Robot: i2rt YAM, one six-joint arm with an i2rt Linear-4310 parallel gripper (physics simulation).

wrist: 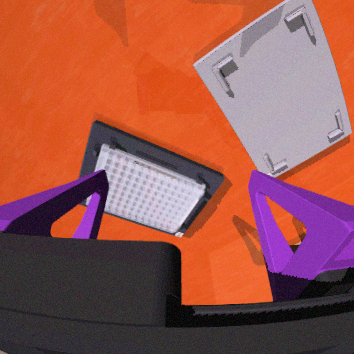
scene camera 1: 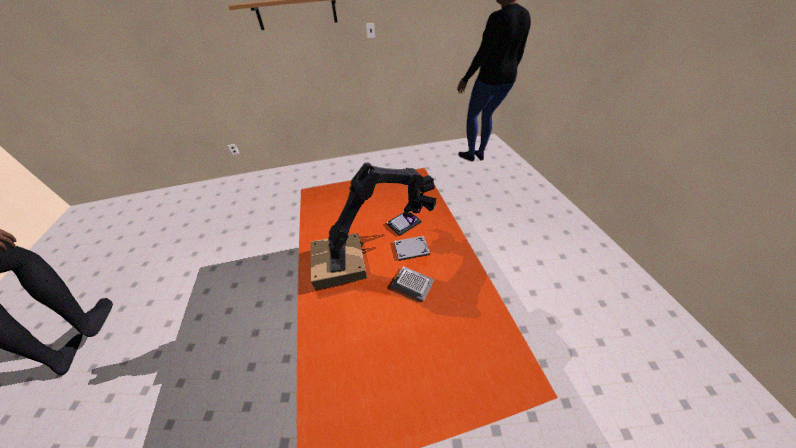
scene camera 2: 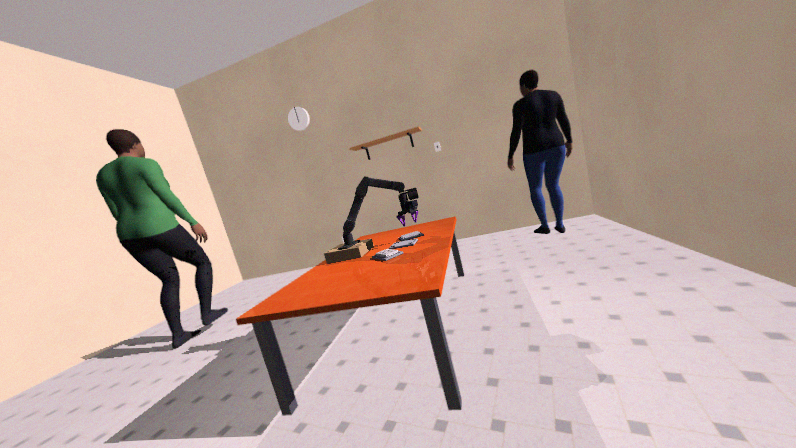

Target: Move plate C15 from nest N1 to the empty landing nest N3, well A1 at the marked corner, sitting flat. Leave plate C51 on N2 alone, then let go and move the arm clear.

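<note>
My gripper (scene camera 1: 411, 218) (scene camera 2: 409, 222) (wrist: 178, 177) is open and empty, hanging above the far end of the table. In the wrist view its left fingertip overlaps the edge of a clear, many-welled plate (scene camera 1: 399, 222) (scene camera 2: 411, 235) (wrist: 150, 192) seated in a dark nest (wrist: 210, 176). An empty light-grey nest (scene camera 1: 412, 248) (scene camera 2: 404, 243) (wrist: 285, 95) with four corner brackets lies in the middle of the row. A white welled plate (scene camera 1: 413, 279) (scene camera 2: 388, 253) sits on the near grey nest (scene camera 1: 424, 295). Plate and nest labels are not readable, so C15 and C51 cannot be told apart.
The arm's tan base block (scene camera 1: 320, 277) (scene camera 2: 342, 256) is left of the nests on the orange table (scene camera 1: 362, 356) (scene camera 2: 345, 289). A person in black (scene camera 1: 501, 44) (scene camera 2: 540, 122) stands beyond the table, and a person in green (scene camera 2: 139, 194) stands at the left.
</note>
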